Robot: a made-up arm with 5 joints. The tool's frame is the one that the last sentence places.
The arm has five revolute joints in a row. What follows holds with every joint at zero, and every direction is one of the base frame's.
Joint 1 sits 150.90 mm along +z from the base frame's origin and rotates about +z.
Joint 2 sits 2.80 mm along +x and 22.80 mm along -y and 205.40 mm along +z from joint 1 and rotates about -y.
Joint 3 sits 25.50 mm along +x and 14.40 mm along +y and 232.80 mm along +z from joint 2 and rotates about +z.
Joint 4 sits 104.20 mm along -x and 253.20 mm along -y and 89.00 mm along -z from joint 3 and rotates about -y.
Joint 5 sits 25.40 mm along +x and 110.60 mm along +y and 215.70 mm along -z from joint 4 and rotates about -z.
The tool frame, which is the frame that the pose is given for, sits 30.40 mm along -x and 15.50 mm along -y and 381.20 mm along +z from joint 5; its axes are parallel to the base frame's.
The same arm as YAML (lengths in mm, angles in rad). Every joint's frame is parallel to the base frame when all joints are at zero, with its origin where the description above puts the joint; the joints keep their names.
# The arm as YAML. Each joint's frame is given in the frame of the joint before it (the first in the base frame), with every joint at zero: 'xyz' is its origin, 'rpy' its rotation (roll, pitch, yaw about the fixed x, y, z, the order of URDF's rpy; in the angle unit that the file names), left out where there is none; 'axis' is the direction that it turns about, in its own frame. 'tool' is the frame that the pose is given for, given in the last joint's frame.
units:
  length: mm
  angle: rad
joints:
  - name: joint 1
    type: revolute
    origin:
      xyz: [0.0, 0.0, 150.9]
    axis: [0.0, 0.0, 1.0]
  - name: joint 2
    type: revolute
    origin:
      xyz: [2.8, -22.8, 205.4]
    axis: [0.0, -1.0, 0.0]
  - name: joint 3
    type: revolute
    origin:
      xyz: [25.5, 14.4, 232.8]
    axis: [0.0, 0.0, 1.0]
  - name: joint 4
    type: revolute
    origin:
      xyz: [-104.2, -253.2, -89.0]
    axis: [0.0, -1.0, 0.0]
  - name: joint 5
    type: revolute
    origin:
      xyz: [25.4, 110.6, -215.7]
    axis: [0.0, 0.0, -1.0]
tool:
  origin:
    xyz: [-30.4, -15.5, 381.2]

